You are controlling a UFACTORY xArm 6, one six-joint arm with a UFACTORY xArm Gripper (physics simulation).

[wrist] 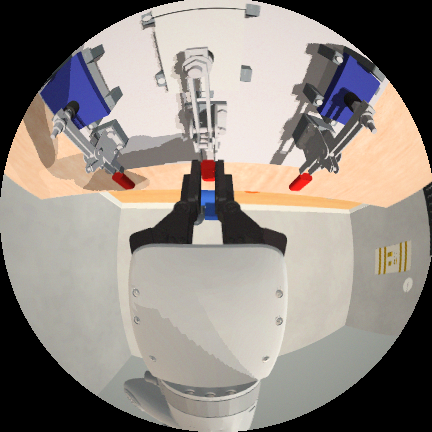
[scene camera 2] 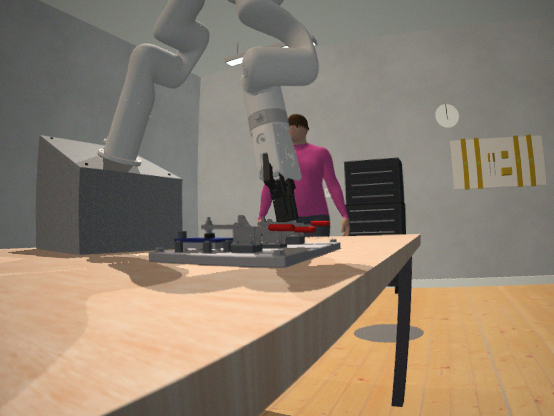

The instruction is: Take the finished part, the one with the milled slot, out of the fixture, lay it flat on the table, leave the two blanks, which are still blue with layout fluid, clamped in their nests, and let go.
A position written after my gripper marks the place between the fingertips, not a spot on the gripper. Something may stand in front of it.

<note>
In view: my gripper (scene camera 2: 287,220) and a fixture plate (scene camera 2: 297,253).
My gripper shows as well in the wrist view (wrist: 207,169). The fixture plate is seen too in the wrist view (wrist: 261,116).
</note>
